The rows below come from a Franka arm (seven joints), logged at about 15 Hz.
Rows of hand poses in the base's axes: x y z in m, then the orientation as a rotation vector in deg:
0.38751, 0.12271, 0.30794, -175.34, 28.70, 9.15
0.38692, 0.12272, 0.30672, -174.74, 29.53, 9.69
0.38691, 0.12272, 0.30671, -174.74, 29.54, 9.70
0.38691, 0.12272, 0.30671, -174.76, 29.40, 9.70
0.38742, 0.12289, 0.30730, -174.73, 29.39, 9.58
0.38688, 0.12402, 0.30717, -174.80, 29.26, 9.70
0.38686, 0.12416, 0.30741, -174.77, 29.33, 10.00
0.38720, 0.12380, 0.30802, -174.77, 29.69, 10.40
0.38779, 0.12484, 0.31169, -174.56, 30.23, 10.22
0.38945, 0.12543, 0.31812, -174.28, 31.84, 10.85
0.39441, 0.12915, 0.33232, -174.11, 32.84, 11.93
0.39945, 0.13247, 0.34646, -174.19, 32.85, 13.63
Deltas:
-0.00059, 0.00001, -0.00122, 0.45, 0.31, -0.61
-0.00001, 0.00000, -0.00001, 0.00, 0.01, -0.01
0.00000, 0.00000, 0.00000, 0.01, 0.00, 0.09
0.00051, 0.00017, 0.00059, 0.02, -0.08, 0.00
-0.00054, 0.00113, -0.00013, -0.04, 0.08, 0.09
-0.00002, 0.00014, 0.00024, 0.03, 0.19, -0.04
0.00034, -0.00036, 0.00061, -0.05, 0.27, -0.22
0.00059, 0.00104, 0.00367, 0.09, -0.12, -0.38
0.00166, 0.00059, 0.00643, -0.03, 0.44, -1.04
0.00496, 0.00372, 0.01420, 0.01, 0.72, -0.63
0.00504, 0.00332, 0.01414, 0.01, 1.11, 0.04

